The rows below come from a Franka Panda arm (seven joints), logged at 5 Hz.
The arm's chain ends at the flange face. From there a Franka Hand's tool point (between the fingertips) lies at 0.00 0.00 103.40 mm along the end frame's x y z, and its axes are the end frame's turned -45 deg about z.
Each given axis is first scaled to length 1.
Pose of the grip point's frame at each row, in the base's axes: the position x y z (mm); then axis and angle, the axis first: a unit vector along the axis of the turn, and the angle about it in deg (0 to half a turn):
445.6, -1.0, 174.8, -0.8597, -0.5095, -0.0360, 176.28
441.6, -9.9, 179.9, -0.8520, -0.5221, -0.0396, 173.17
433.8, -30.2, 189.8, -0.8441, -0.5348, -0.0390, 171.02
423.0, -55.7, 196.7, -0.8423, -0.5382, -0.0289, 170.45
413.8, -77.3, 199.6, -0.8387, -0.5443, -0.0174, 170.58
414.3, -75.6, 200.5, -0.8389, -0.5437, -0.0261, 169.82
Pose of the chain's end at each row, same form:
442.6, -10.6, 277.7, -0.9897, -0.1418, -0.0208, 174.98
441.1, -24.6, 282.2, -0.9876, -0.1564, -0.0138, 171.95
435.7, -48.1, 291.6, -0.9852, -0.1712, -0.0060, 169.99
427.2, -73.3, 298.5, -0.9846, -0.1750, 0.0053, 169.91
420.0, -93.4, 301.5, -0.9832, -0.1819, 0.0155, 170.54
419.7, -93.8, 302.1, -0.9834, -0.1813, 0.0100, 169.45

